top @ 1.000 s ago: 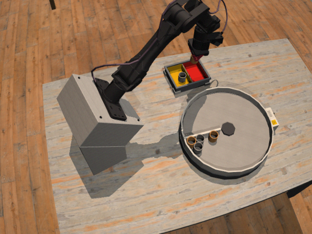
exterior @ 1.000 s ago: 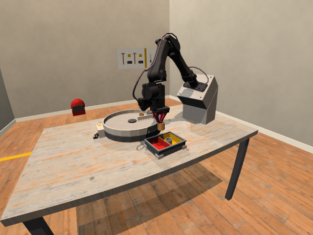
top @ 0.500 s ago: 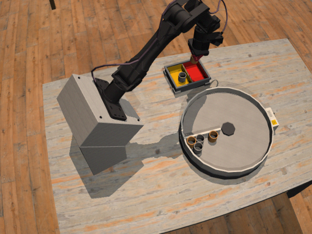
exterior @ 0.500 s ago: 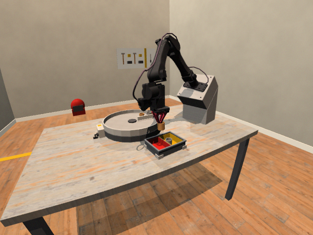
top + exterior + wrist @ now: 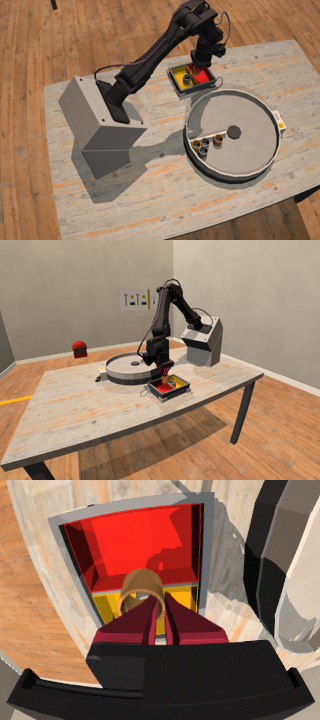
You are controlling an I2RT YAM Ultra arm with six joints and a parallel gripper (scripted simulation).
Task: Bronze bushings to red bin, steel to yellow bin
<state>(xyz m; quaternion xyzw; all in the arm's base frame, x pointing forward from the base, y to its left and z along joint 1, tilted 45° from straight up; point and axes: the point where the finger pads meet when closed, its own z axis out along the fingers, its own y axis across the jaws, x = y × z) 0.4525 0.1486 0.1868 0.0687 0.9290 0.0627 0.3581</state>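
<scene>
The two-part bin tray is 2 cm behind my hand, 2 cm to the left of it and 7 cm below it. Round my hand: red bin (3 cm ahead, 2 cm to the left, 8 cm below); then turntable (2 cm ahead, 33 cm to the right, 4 cm below); then yellow bin (6 cm behind, 2 cm to the left, 8 cm below).
</scene>
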